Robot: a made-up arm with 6 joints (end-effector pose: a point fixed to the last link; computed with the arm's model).
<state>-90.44 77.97 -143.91 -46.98 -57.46 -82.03</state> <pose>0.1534 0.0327 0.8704 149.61 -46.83 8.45</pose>
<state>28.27 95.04 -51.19 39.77 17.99 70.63</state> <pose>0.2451 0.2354 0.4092 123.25 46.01 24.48</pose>
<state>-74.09 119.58 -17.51 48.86 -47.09 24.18</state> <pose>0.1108 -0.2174 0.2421 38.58 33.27 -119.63</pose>
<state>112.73 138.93 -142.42 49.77 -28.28 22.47</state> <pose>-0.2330 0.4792 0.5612 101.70 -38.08 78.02</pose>
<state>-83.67 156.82 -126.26 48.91 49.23 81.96</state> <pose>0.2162 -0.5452 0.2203 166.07 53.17 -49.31</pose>
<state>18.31 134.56 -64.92 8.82 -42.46 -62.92</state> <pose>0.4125 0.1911 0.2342 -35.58 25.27 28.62</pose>
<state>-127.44 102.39 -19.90 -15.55 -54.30 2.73</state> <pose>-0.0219 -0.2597 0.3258 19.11 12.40 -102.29</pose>
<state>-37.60 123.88 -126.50 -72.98 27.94 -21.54</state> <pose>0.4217 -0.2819 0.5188 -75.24 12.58 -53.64</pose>
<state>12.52 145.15 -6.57 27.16 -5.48 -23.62</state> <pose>0.0694 0.0988 0.1786 -174.52 61.94 175.67</pose>
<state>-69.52 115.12 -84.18 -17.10 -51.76 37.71</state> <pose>0.2993 -0.3565 0.5047 33.22 -37.83 -46.88</pose>
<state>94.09 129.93 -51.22 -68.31 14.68 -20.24</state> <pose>-0.0459 0.2770 0.1877 -154.47 87.92 9.59</pose>
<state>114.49 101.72 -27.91 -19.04 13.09 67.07</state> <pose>-0.1600 0.1340 0.2813 52.84 65.13 102.56</pose>
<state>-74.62 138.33 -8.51 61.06 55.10 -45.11</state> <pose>0.1905 -0.0393 0.2626 177.94 21.56 43.30</pose>
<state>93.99 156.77 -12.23 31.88 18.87 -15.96</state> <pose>-0.0948 0.0504 0.1719 -158.99 36.24 -107.78</pose>
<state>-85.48 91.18 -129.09 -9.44 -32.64 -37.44</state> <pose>0.1271 -0.2041 0.8355 -81.83 -64.70 -29.89</pose>
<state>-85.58 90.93 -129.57 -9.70 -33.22 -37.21</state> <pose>0.1268 -0.1987 0.8384 -84.62 -65.23 -27.35</pose>
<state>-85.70 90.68 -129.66 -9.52 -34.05 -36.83</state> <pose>0.1264 -0.1945 0.8403 -86.82 -65.90 -24.88</pose>
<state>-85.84 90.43 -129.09 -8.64 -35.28 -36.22</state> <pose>0.1256 -0.1923 0.8405 -87.94 -66.85 -22.65</pose>
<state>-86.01 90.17 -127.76 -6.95 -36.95 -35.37</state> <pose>0.1241 -0.1924 0.8388 -87.74 -68.19 -20.85</pose>
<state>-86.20 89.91 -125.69 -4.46 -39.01 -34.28</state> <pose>0.1219 -0.1948 0.8352 -85.98 -70.01 -19.81</pose>
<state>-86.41 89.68 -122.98 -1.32 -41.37 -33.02</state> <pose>0.1187 -0.1995 0.8296 -82.32 -72.30 -20.15</pose>
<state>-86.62 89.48 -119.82 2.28 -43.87 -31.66</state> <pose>0.1146 -0.2059 0.8222 -76.16 -74.97 -22.79</pose>
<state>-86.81 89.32 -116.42 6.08 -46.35 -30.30</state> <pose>0.1098 -0.2133 0.8134 -66.28 -77.71 -29.29</pose>
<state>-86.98 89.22 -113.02 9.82 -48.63 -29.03</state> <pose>0.1045 -0.2214 0.8035 -50.74 -80.01 -41.86</pose>
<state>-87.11 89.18 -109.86 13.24 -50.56 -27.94</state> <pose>0.0994 -0.2293 0.7933 -29.56 -81.20 -60.63</pose>
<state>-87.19 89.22 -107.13 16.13 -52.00 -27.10</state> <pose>0.0950 -0.2368 0.7836 -8.69 -80.92 -79.68</pose>
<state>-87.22 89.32 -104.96 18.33 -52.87 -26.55</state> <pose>0.0918 -0.2435 0.7749 5.11 -79.65 -92.23</pose>
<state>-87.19 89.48 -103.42 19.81 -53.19 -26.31</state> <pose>0.0899 -0.2494 0.7679 11.87 -78.12 -98.21</pose>
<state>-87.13 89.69 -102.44 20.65 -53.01 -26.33</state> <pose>0.0893 -0.2546 0.7625 14.03 -76.62 -99.95</pose>
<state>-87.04 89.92 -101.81 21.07 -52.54 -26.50</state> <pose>0.0894 -0.2592 0.7582 13.98 -75.25 -99.67</pose>
